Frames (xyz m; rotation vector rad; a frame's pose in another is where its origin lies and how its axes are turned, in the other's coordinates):
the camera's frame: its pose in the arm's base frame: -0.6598 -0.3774 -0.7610 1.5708 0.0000 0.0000
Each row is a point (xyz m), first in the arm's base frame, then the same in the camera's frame.
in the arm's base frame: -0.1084 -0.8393 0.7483
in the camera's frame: 0.5514 1.5093 0.4619
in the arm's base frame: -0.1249 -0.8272 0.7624
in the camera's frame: 0.5349 1.5234 0.4498
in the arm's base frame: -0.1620 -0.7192 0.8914
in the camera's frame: 0.4978 1.6524 0.3418
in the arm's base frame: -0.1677 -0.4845 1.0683
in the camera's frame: 0.4921 1.8293 0.1071
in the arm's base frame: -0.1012 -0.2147 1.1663
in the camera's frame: 0.5586 1.9273 -0.1627
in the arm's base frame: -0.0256 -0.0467 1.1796
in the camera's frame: 0.6342 1.9406 -0.3307
